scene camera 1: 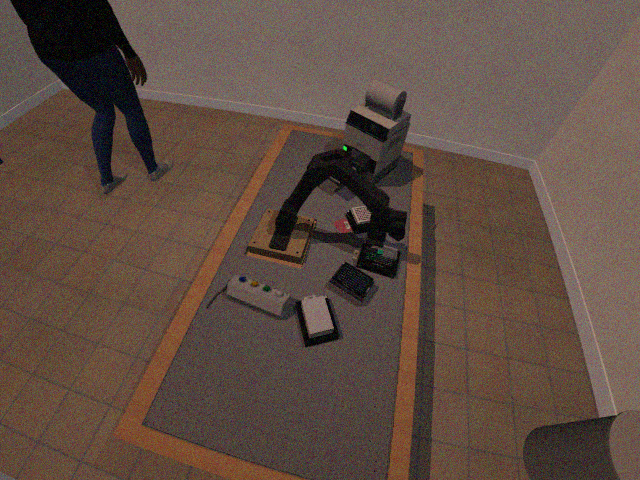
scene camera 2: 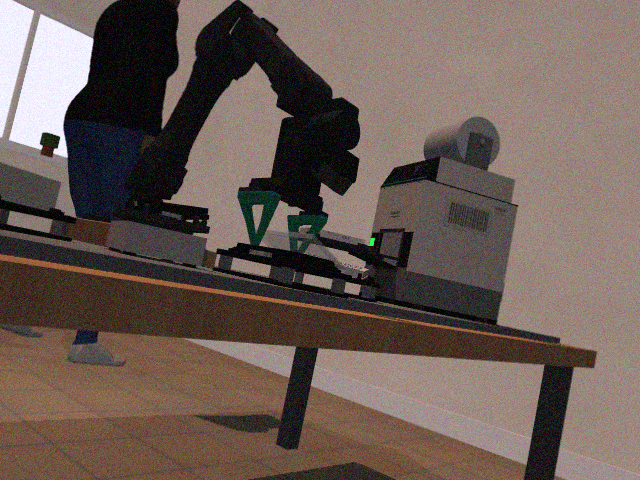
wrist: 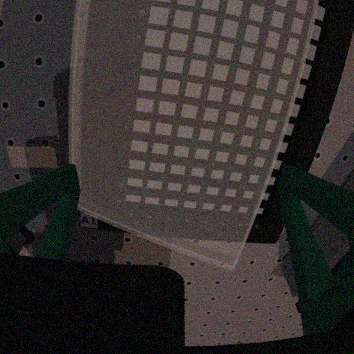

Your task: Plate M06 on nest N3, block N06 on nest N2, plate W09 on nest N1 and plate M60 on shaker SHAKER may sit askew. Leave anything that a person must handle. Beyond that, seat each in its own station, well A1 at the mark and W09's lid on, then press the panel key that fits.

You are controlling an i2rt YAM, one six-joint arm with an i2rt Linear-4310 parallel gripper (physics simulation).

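A clear-covered plate with a grid of pale squares (wrist: 190,110) (scene camera 2: 354,267) sits on a black nest (scene camera 1: 379,268) (scene camera 2: 281,258). It looks tilted, and its near edge slants in the wrist view. An A1 mark (wrist: 89,220) shows by its near left corner. My gripper (scene camera 1: 379,252) (scene camera 2: 276,246) (wrist: 179,175) is open, with one green finger on each side of the plate. A dark plate (scene camera 1: 352,279), a white block-like plate (scene camera 1: 317,316) on a black nest and a pale dotted plate (scene camera 1: 361,213) stand nearby. Their labels cannot be read.
The key panel (scene camera 1: 258,297) has blue, yellow, green and white keys. A large pale machine (scene camera 1: 374,134) (scene camera 2: 444,232) with a green light stands at the table's end. A red card (scene camera 1: 341,225) lies by the dotted plate. A person (scene camera 1: 87,56) (scene camera 2: 124,77) stands beyond the table.
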